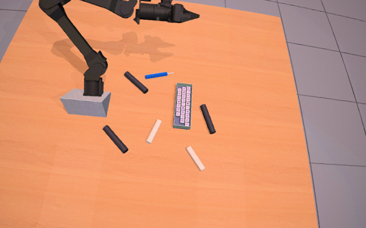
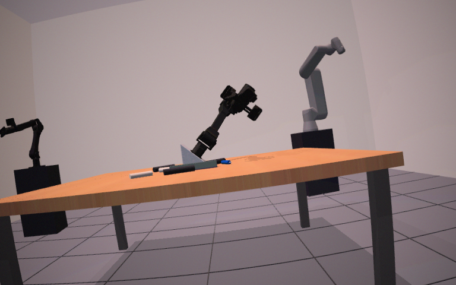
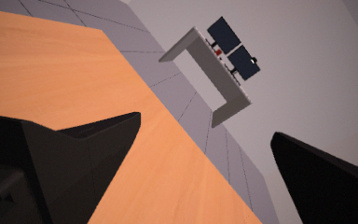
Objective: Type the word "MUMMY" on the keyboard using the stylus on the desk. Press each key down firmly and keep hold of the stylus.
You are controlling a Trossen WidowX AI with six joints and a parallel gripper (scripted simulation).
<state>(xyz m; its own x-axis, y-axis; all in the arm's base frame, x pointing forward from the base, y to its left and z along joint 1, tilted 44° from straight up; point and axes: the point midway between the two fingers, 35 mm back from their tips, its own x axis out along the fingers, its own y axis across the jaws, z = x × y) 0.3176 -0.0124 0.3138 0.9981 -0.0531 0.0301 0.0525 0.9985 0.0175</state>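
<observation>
Now: gripper tip 240 mm above the blue stylus, 110 mm past it and 80 mm to the left of it. Round my gripper tip: grey stylus tip (240 mm below, 80 mm to the right, 70 mm behind).
</observation>
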